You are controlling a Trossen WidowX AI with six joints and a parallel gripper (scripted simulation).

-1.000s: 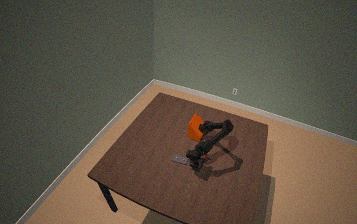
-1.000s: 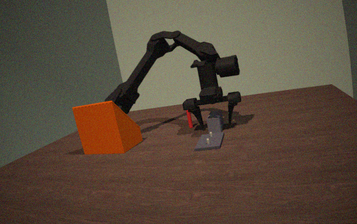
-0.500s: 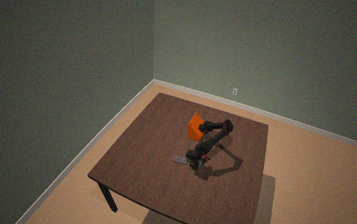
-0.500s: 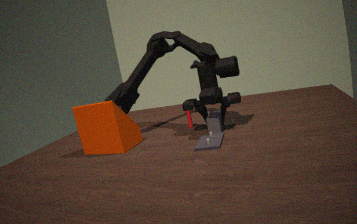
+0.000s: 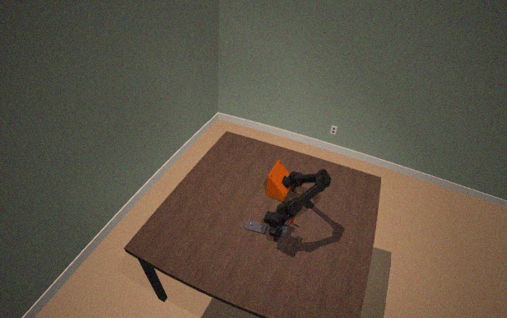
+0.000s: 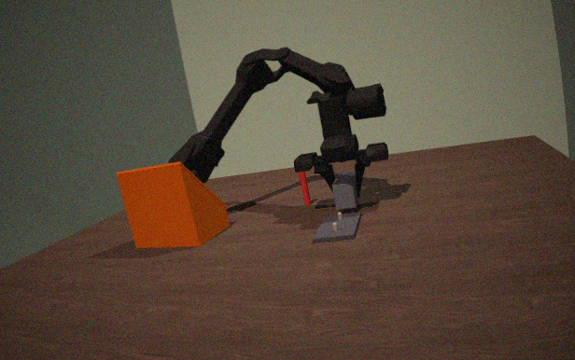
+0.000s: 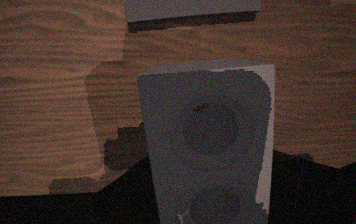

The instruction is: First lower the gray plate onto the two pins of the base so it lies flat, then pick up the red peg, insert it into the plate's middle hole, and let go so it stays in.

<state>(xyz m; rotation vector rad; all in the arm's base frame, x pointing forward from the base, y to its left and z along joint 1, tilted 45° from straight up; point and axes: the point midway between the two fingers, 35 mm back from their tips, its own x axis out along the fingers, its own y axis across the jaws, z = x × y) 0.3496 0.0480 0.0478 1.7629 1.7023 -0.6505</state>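
The red peg is 110 mm behind my gripper tip, 50 mm to the left of it and 20 mm above it. The rest, counted from my gripper tip: gray plate (30 mm above).
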